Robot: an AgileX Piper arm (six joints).
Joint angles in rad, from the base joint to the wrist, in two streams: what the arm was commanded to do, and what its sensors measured. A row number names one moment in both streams.
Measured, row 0: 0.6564, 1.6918, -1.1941, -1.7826, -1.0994, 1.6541
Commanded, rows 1 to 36: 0.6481, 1.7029, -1.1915, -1.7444, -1.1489, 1.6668; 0.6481, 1.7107, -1.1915, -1.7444, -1.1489, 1.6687; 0.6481, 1.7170, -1.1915, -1.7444, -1.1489, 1.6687; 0.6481, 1.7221, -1.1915, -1.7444, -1.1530, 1.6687; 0.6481, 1.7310, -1.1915, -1.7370, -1.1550, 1.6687; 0.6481, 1.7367, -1.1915, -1.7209, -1.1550, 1.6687; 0.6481, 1.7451, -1.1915, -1.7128, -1.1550, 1.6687; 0.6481, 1.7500, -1.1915, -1.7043, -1.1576, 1.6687; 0.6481, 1.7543, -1.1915, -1.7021, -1.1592, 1.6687; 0.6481, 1.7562, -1.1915, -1.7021, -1.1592, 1.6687; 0.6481, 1.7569, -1.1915, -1.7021, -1.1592, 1.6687; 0.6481, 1.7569, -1.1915, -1.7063, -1.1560, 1.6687; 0.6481, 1.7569, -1.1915, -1.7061, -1.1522, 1.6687; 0.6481, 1.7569, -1.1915, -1.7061, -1.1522, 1.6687; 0.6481, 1.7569, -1.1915, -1.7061, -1.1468, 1.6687; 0.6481, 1.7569, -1.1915, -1.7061, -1.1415, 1.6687; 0.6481, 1.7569, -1.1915, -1.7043, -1.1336, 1.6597; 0.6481, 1.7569, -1.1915, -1.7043, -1.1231, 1.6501; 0.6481, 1.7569, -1.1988, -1.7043, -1.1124, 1.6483; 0.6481, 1.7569, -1.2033, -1.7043, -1.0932, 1.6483; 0.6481, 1.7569, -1.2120, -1.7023, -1.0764, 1.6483; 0.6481, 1.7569, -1.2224, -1.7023, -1.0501, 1.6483; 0.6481, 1.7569, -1.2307, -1.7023, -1.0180, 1.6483; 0.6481, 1.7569, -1.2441, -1.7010, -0.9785, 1.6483; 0.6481, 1.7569, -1.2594, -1.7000, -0.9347, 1.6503; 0.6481, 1.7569, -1.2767, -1.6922, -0.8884, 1.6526; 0.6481, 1.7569, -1.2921, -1.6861, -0.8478, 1.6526; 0.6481, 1.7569, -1.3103, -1.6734, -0.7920, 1.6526; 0.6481, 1.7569, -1.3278, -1.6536, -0.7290, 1.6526; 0.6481, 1.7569, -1.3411, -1.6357, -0.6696, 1.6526; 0.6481, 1.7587, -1.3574, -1.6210, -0.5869, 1.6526; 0.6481, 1.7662, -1.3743, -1.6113, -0.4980, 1.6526; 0.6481, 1.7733, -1.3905, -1.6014, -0.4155, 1.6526; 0.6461, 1.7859, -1.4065, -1.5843, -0.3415, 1.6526; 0.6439, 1.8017, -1.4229, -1.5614, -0.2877, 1.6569; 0.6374, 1.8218, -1.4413, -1.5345, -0.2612, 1.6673
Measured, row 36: 0.6564, 1.7707, -1.3882, -1.6223, -0.4883, 1.6564
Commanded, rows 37 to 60: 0.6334, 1.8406, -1.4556, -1.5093, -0.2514, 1.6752; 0.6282, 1.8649, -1.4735, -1.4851, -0.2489, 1.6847; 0.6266, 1.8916, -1.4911, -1.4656, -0.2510, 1.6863; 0.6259, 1.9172, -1.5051, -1.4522, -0.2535, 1.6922; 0.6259, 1.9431, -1.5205, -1.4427, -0.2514, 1.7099; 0.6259, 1.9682, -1.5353, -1.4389, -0.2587, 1.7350; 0.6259, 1.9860, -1.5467, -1.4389, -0.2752, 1.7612; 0.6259, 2.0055, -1.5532, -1.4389, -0.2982, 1.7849; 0.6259, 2.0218, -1.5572, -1.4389, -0.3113, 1.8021; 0.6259, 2.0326, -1.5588, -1.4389, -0.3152, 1.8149; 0.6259, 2.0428, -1.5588, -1.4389, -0.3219, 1.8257; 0.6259, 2.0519, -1.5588, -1.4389, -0.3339, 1.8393; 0.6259, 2.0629, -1.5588, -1.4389, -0.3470, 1.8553; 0.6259, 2.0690, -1.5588, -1.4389, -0.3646, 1.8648; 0.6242, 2.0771, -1.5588, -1.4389, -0.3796, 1.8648; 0.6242, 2.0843, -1.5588, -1.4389, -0.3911, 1.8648; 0.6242, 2.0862, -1.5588, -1.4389, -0.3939, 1.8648; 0.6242, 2.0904, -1.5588, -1.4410, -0.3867, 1.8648; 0.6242, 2.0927, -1.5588, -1.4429, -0.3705, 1.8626; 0.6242, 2.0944, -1.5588, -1.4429, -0.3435, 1.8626; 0.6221, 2.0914, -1.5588, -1.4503, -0.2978, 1.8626; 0.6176, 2.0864, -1.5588, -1.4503, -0.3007, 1.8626; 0.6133, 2.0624, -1.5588, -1.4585, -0.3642, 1.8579; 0.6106, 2.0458, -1.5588, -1.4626, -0.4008, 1.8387
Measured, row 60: 0.6276, 2.0915, -1.5540, -1.4463, -0.3264, 1.8573
